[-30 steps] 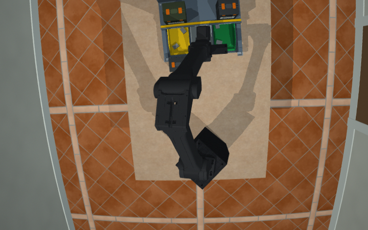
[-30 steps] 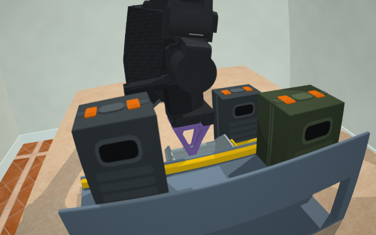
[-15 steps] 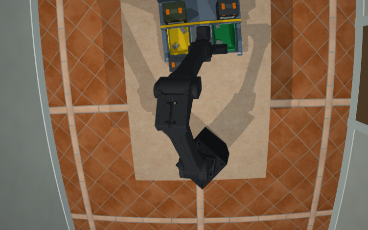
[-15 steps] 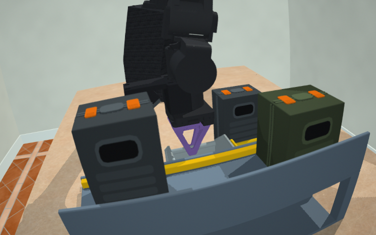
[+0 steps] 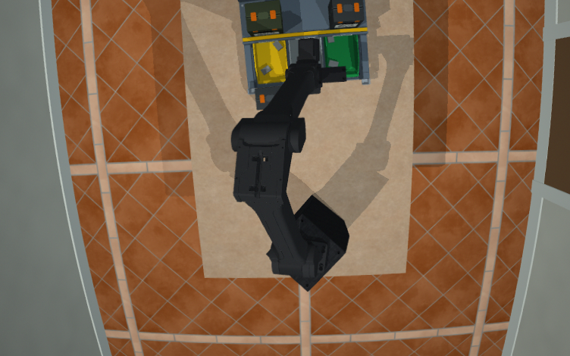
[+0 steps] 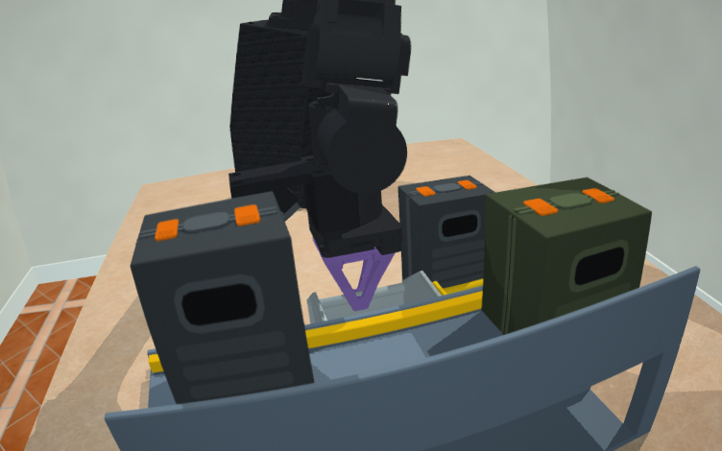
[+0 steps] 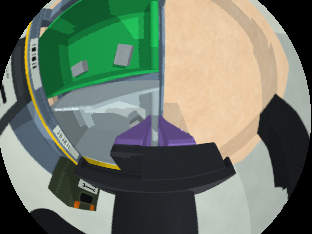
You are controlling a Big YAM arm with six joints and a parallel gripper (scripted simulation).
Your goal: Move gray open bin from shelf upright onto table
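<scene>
Right now my hand is 80 mm short of the gray open bin and 10 mm to the right of it. Also, from my hand: green bin: 100 mm ahead, 100 mm to the right, 10 mm below; then yellow bin: 60 mm ahead, 120 mm to the left, 10 mm below; then yellow rail: 130 mm ahead, 20 mm to the left, 60 mm above.
</scene>
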